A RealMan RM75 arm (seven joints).
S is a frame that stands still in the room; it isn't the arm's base.
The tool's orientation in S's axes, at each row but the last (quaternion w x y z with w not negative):
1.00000 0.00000 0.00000 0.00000
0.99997 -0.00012 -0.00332 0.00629
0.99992 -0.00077 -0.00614 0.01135
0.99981 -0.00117 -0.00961 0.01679
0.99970 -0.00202 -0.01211 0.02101
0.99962 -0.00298 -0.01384 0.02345
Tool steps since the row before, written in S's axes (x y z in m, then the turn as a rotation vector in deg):
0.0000 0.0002 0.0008 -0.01 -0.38 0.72
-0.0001 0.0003 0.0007 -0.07 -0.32 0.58
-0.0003 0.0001 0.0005 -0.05 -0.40 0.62
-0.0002 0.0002 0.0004 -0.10 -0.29 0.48
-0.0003 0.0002 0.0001 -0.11 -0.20 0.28
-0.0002 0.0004 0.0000 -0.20 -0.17 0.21
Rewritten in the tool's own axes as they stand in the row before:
0.0000 0.0002 0.0008 -0.01 -0.38 0.72
-0.0001 0.0003 0.0007 -0.07 -0.32 0.58
-0.0003 0.0001 0.0005 -0.05 -0.40 0.62
-0.0002 0.0002 0.0004 -0.10 -0.29 0.48
-0.0003 0.0002 0.0001 -0.11 -0.20 0.28
-0.0002 0.0004 0.0000 -0.20 -0.16 0.21

